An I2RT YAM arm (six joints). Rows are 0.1 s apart.
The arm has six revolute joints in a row. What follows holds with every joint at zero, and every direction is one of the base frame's.
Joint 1 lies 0.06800 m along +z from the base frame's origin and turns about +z.
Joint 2 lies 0.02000 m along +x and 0.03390 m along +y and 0.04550 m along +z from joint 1 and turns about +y.
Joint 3 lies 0.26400 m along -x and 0.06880 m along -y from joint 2 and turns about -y.
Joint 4 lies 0.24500 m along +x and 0.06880 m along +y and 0.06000 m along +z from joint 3 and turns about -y.
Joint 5 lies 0.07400 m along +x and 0.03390 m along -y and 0.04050 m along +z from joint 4 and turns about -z.
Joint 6 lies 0.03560 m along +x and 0.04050 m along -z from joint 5 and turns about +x.
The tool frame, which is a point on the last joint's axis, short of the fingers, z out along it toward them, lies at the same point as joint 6; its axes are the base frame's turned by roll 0.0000, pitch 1.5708 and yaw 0.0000 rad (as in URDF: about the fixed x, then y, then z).
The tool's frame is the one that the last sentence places.
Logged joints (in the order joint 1, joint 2, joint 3, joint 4, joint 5, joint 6), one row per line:
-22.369 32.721 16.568 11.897 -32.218 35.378
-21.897 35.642 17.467 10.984 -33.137 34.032
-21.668 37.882 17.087 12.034 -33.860 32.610
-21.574 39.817 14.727 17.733 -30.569 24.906
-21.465 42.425 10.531 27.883 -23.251 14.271
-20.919 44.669 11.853 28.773 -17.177 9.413
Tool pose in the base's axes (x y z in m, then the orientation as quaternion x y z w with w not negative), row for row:
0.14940 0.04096 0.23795 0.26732 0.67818 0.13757 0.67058
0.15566 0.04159 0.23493 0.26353 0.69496 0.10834 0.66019
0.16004 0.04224 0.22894 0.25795 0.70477 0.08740 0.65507
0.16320 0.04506 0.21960 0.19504 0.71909 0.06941 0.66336
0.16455 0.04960 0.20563 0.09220 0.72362 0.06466 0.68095
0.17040 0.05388 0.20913 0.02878 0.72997 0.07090 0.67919
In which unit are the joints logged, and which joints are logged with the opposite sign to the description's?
The joints are logged in degrees. Opposite sign: joint 1, joint 5.
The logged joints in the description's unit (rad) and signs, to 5 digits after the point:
0.39041 0.57109 0.28917 0.20764 0.56231 0.61746
0.38217 0.62207 0.30486 0.19171 0.57835 0.59397
0.37818 0.66117 0.29822 0.21003 0.59097 0.56915
0.37654 0.69494 0.25703 0.30950 0.53353 0.43469
0.37463 0.74046 0.18380 0.48665 0.40581 0.24908
0.36511 0.77962 0.20687 0.50218 0.29980 0.16429

